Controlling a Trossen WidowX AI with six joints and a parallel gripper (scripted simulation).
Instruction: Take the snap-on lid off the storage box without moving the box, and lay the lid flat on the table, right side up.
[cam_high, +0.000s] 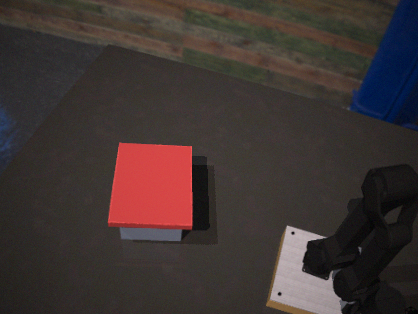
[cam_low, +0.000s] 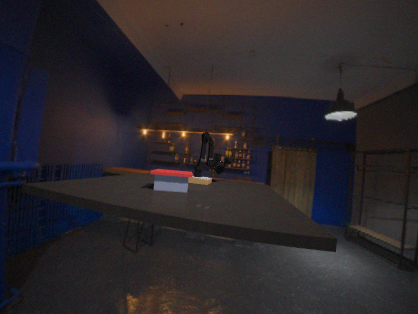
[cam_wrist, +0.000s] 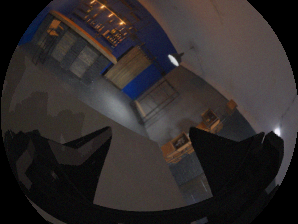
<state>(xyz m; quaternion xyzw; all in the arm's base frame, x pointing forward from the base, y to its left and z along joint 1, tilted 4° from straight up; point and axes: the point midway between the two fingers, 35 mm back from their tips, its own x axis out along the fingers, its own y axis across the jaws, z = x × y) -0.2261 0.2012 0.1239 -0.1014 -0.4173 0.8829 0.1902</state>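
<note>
My gripper tip is 69 cm short of the red lid, 24 cm to the left of it and 5 cm above it. Round my gripper tip: grey-blue storage box: 69 cm ahead, 24 cm to the right, 10 cm below.
</note>
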